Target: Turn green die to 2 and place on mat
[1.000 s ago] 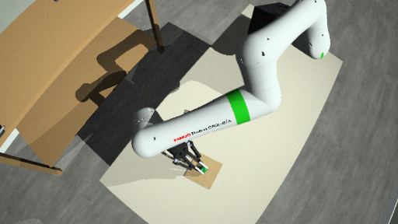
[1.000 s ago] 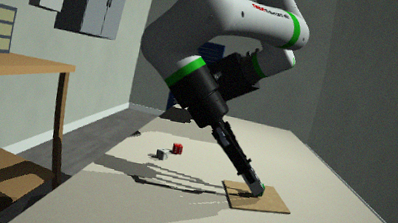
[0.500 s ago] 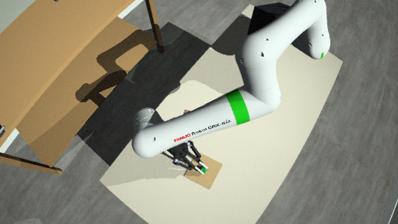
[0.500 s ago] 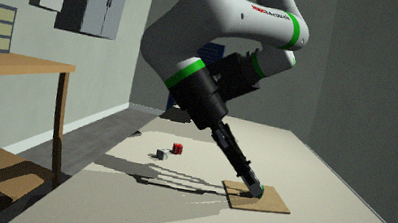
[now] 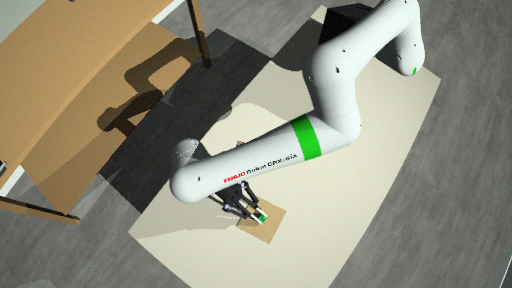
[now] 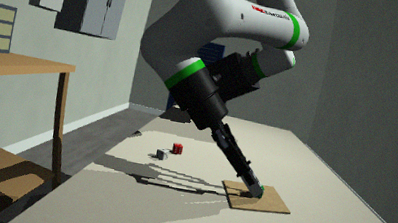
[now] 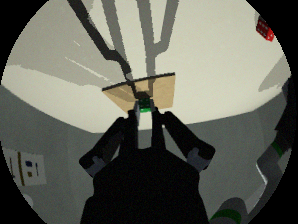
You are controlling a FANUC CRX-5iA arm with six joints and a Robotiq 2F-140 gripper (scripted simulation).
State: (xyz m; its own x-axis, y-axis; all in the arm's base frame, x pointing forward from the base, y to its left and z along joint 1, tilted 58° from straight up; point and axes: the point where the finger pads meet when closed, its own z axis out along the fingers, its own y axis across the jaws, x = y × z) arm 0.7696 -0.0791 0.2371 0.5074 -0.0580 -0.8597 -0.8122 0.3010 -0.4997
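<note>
The green die is 2 cm to the left of my hand and 2 cm below it. Round my hand: red die: 16 cm behind, 23 cm to the right, 3 cm below; then mat: 2 cm to the left, 4 cm below; then grey die: 8 cm behind, 25 cm to the right, 3 cm below.
</note>
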